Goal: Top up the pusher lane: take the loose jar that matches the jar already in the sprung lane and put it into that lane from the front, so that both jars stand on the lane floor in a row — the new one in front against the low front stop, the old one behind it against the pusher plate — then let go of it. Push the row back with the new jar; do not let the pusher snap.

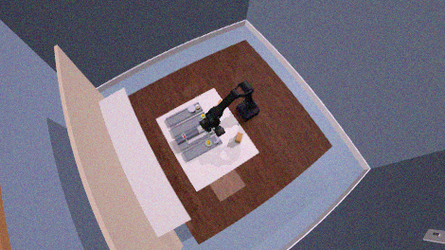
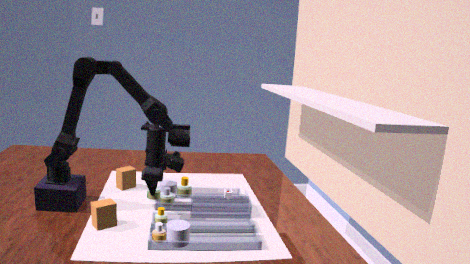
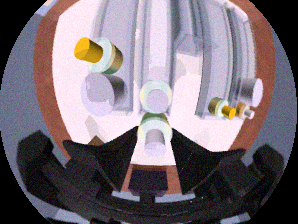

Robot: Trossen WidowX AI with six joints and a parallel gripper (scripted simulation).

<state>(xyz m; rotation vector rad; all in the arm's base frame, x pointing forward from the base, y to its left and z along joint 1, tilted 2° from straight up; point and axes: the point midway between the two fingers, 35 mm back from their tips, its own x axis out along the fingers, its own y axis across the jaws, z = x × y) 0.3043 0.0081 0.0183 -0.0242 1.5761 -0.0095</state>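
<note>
Right now the grey rack is 18 cm ahead of my gripper tip, 2 cm to the right of it and 3 cm below it.
</note>
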